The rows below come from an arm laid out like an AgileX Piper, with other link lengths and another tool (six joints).
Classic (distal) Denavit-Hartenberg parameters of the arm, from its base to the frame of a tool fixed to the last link. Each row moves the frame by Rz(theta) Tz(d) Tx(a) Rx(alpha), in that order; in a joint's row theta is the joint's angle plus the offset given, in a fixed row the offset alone. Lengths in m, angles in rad.
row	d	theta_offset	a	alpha
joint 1	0.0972	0	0	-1.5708
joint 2	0	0.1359	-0.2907	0
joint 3	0	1.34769	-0.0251	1.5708
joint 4	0.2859	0	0	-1.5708
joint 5	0	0	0	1.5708
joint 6	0.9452	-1.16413	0.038	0.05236
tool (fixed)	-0.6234	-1.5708	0	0
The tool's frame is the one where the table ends.
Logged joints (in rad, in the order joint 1, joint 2, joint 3, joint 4, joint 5, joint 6), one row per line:
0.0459, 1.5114, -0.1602, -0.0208, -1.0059, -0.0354
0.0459, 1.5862, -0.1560, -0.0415, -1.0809, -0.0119
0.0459, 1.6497, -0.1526, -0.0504, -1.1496, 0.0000
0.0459, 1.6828, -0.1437, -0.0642, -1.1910, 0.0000
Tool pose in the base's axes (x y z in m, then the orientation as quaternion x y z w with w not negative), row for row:
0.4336, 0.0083, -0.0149, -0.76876, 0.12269, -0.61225, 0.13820
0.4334, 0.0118, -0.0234, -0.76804, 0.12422, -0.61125, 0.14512
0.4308, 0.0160, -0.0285, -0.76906, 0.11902, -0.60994, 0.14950
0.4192, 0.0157, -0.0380, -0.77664, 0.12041, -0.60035, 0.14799
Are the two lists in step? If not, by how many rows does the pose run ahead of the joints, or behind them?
The pose runs 1 row ahead of the joints: the pose in row i belongs to the joints in row i + 1.
